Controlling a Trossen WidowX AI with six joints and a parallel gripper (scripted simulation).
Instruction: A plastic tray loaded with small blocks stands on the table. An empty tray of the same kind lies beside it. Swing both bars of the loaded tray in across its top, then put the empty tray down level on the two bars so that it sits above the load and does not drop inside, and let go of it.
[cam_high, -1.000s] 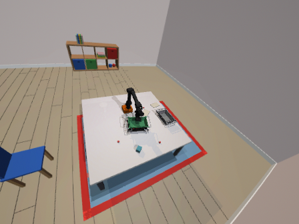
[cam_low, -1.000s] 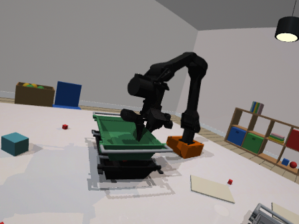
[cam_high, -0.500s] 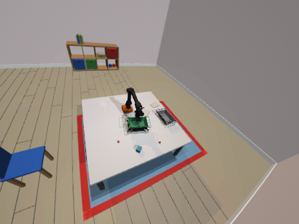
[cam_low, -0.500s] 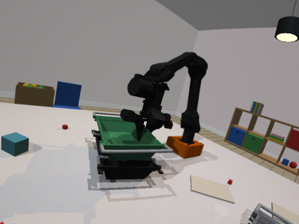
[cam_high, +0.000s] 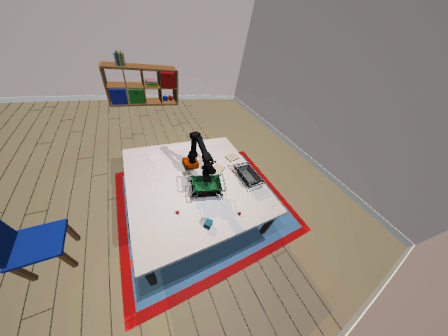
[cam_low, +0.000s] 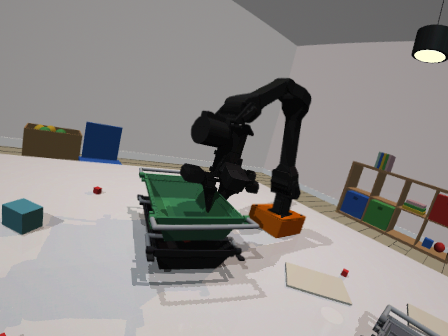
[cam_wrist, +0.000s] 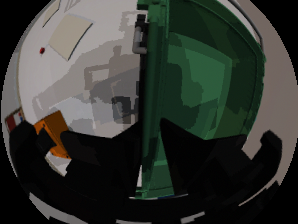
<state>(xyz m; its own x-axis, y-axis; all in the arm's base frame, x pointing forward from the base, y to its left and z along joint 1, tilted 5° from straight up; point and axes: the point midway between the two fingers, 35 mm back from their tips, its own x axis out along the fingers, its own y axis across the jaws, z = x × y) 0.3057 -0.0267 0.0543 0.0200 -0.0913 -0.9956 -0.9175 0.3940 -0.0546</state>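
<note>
The green tray lies 7 cm ahead of my gripper tip, 3 cm to the right of it and 3 cm above it. Round my gripper tip: teal cube: 36 cm ahead, 18 cm to the right, 6 cm below.
</note>
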